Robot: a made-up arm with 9 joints. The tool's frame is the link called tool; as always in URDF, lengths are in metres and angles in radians.
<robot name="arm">
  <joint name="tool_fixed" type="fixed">
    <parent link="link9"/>
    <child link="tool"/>
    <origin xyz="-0.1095 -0.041 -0.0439" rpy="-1.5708 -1.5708 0"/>
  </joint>
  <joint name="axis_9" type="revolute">
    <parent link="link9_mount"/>
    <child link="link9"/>
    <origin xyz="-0.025 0.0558 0.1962" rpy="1.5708 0 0"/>
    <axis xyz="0 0 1"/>
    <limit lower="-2.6" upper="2.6" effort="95" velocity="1.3"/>
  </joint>
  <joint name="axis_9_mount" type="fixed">
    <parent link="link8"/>
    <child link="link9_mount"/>
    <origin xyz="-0.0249 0.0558 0.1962" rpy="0 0 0"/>
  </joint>
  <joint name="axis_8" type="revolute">
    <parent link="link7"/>
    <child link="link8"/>
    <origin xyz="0.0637 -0.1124 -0.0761" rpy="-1.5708 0 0"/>
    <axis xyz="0 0 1"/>
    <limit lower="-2.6" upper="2.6" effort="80" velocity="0.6"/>
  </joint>
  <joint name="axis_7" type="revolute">
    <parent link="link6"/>
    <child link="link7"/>
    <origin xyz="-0.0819 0.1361 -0.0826" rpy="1.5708 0 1.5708"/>
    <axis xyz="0 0 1"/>
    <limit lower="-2.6" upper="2.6" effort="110" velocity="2.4"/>
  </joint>
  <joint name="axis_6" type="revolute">
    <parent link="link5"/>
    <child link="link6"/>
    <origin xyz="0.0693 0.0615 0.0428" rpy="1.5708 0 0"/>
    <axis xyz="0 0 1"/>
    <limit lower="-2.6" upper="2.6" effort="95" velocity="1"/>
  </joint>
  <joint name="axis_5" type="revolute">
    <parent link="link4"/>
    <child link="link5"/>
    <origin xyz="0.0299 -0.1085 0.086" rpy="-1.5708 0 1.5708"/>
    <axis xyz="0 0 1"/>
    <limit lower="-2.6" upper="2.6" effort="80" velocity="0.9"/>
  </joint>
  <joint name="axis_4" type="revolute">
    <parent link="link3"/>
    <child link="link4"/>
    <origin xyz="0.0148 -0.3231 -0.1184" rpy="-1.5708 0 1.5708"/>
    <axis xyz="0 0 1"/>
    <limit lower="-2.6" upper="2.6" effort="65" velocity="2.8"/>
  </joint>
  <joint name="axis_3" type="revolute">
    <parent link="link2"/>
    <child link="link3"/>
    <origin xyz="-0.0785 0.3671 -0.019" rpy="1.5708 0 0"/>
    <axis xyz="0 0 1"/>
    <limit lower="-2.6" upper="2.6" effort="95" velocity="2.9"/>
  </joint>
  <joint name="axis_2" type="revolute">
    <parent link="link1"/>
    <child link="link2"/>
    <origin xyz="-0.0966 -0.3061 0.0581" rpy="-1.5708 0 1.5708"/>
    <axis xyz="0 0 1"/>
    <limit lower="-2.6" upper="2.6" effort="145" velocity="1.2"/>
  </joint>
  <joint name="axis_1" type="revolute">
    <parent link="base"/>
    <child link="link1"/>
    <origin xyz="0 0 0.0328" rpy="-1.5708 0 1.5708"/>
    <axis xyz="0 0 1"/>
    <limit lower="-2.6" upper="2.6" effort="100" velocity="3"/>
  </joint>
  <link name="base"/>
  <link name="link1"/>
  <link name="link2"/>
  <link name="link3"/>
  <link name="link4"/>
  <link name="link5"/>
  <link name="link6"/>
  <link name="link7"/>
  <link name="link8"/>
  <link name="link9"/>
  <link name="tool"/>
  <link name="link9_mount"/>
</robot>
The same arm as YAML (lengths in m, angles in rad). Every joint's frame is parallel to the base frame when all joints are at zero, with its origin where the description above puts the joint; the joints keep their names.
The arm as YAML. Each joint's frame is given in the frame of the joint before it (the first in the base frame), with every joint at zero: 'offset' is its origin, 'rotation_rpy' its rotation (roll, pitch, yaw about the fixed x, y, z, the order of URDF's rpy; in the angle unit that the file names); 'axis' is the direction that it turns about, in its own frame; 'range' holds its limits. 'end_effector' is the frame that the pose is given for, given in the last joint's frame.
length_unit: m
angle_unit: rad
chain:
  - id: axis_1
    offset: [0.0, 0.0, 0.0328]
    rotation_rpy: [0.0, 0.0, 0.0]
    axis: "-x"
    range: [-2.6, 2.6]
  - id: axis_2
    offset: [-0.0581, -0.0966, 0.3061]
    rotation_rpy: [0.0, 0.0, 0.0]
    axis: "-y"
    range: [-2.6, 2.6]
  - id: axis_3
    offset: [0.3671, 0.019, 0.0785]
    rotation_rpy: [0.0, 0.0, 0.0]
    axis: "-x"
    range: [-2.6, 2.6]
  - id: axis_4
    offset: [0.1184, 0.3231, -0.0148]
    rotation_rpy: [0.0, 0.0, 0.0]
    axis: "+z"
    range: [-2.6, 2.6]
  - id: axis_5
    offset: [-0.1085, -0.0299, 0.086]
    rotation_rpy: [0.0, 0.0, 0.0]
    axis: "+y"
    range: [-2.6, 2.6]
  - id: axis_6
    offset: [0.0693, 0.0428, -0.0615]
    rotation_rpy: [0.0, 0.0, 0.0]
    axis: "+z"
    range: [-2.6, 2.6]
  - id: axis_7
    offset: [-0.0819, 0.1361, -0.0826]
    rotation_rpy: [0.0, 0.0, 0.0]
    axis: "+x"
    range: [-2.6, 2.6]
  - id: axis_8
    offset: [-0.0761, 0.0637, -0.1124]
    rotation_rpy: [0.0, 0.0, 0.0]
    axis: "+z"
    range: [-2.6, 2.6]
  - id: axis_9
    offset: [-0.1116, -0.0499, 0.3924]
    rotation_rpy: [0.0, 0.0, 0.0]
    axis: "+x"
    range: [-2.6, 2.6]
end_effector:
  offset: [-0.0439, -0.1095, -0.041]
  rotation_rpy: [0.0, 0.0, 0.0]

